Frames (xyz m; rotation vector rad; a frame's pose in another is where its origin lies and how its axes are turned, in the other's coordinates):
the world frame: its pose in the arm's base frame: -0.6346 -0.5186 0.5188 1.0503 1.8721 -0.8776
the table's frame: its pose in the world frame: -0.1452 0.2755 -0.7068 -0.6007 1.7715 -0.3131
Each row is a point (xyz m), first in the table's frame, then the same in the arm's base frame.
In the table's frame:
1: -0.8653 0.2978 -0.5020
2: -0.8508 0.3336 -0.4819
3: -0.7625 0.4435 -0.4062
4: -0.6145 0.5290 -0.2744
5: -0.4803 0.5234 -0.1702
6: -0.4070 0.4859 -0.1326
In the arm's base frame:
1: 0.3866 -0.2977 0.8179
2: 0.3943 -0.2550 0.8221
3: 0.3840 -0.0982 0.8521
4: 0.2993 0.0994 0.8715
5: 0.1719 0.2118 0.8773
6: 0.0856 0.2378 0.8851

